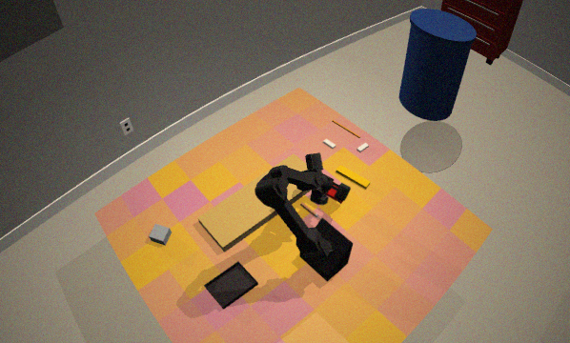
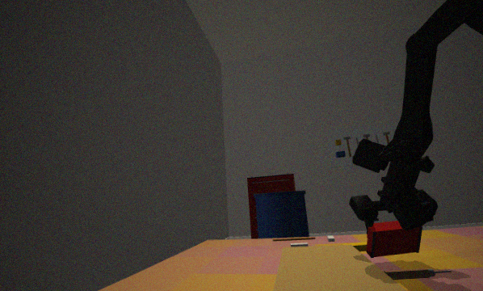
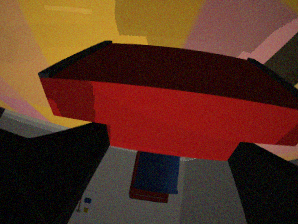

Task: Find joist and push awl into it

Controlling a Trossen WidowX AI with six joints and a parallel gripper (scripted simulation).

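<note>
Right now the red stud finder is 1 cm to the left of my gripper tip, 1 cm below it and 1 cm ahead of it. The rest, counted from my gripper tip: thin stick (32 cm to the right, 26 cm ahead, 7 cm below); awl (12 cm to the left, 7 cm below, 3 cm behind); yellow bar (13 cm to the right, 7 cm below, 2 cm ahead).
</note>
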